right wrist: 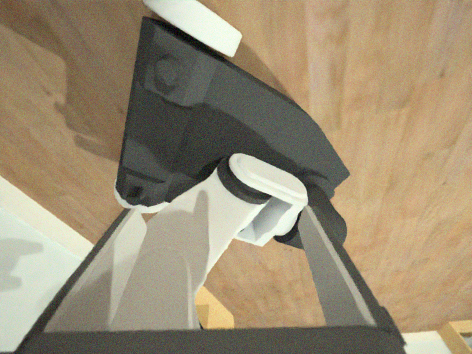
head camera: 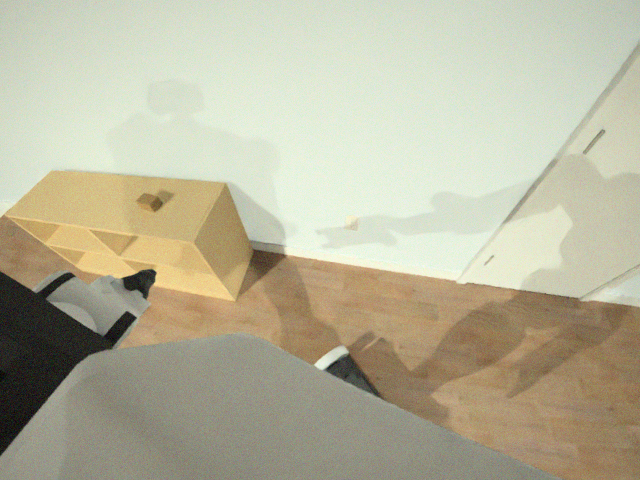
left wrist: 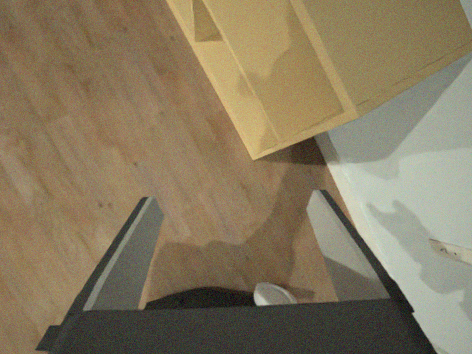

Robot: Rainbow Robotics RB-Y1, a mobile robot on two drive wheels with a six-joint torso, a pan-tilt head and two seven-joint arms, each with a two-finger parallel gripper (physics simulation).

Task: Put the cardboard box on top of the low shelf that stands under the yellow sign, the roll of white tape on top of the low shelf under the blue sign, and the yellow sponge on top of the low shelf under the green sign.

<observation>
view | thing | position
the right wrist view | right gripper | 222, 217
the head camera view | white door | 566, 237
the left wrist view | left gripper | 234, 202
</observation>
